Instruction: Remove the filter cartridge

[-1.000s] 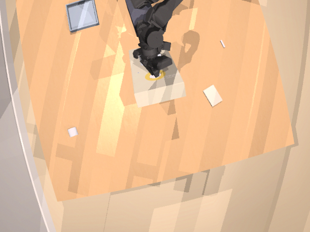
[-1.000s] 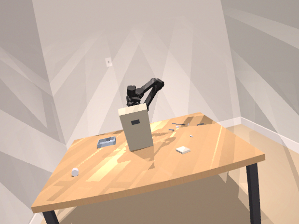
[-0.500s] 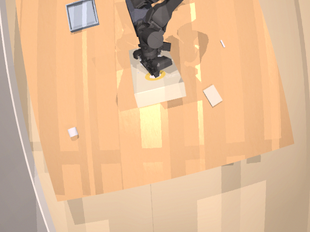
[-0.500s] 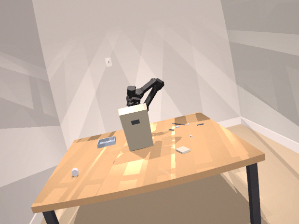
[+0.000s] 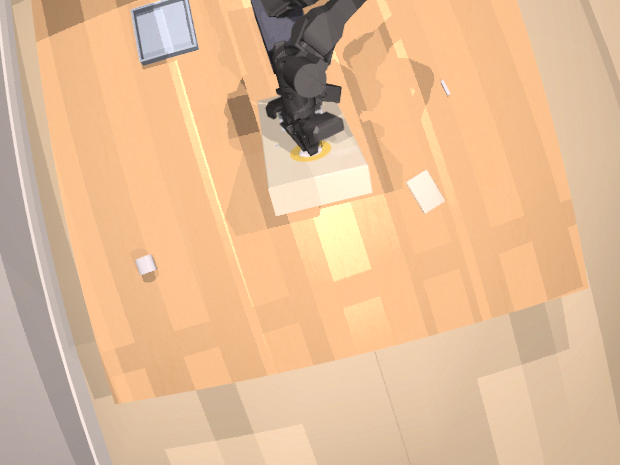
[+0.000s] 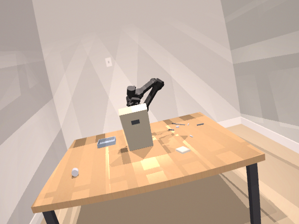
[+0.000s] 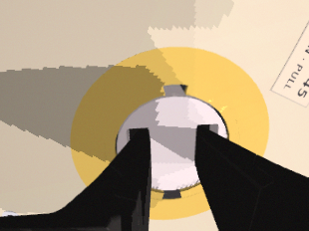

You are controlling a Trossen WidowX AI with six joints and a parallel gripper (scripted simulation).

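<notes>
My gripper tip is now 10 mm short of the round filter cartridge and 10 mm above it. Round my gripper tip: flat beige block (260 mm below, 240 mm to the left, 160 mm ahead); then blue-grey tray (480 mm behind, 250 mm below, 210 mm to the right); then service panel box (80 mm below, 40 mm behind, 10 mm to the left).
</notes>
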